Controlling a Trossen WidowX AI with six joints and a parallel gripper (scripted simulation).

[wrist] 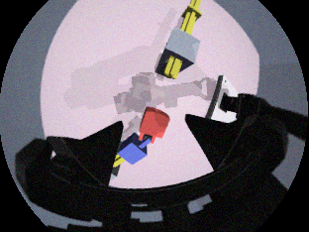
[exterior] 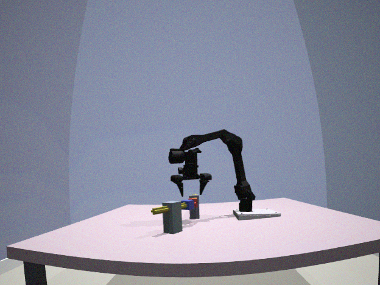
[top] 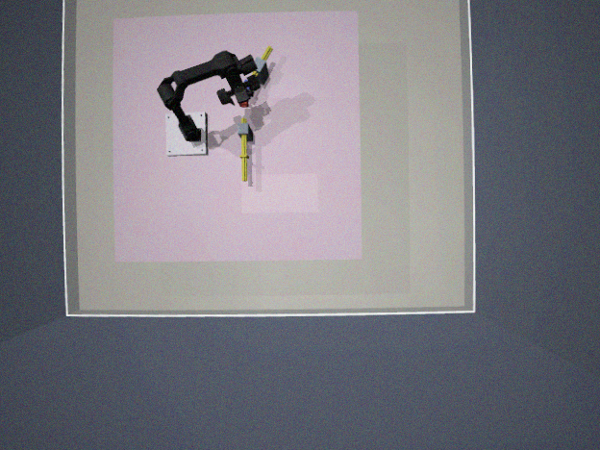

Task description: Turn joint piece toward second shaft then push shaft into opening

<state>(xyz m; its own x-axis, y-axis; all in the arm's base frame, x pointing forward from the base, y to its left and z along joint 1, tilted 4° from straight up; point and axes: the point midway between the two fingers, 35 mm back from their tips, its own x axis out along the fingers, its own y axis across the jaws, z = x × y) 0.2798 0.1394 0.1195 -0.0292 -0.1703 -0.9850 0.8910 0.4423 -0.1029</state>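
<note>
Right now the red joint piece is 1 cm behind my gripper tip, 2 cm to the left of it and 3 cm below it.
</note>
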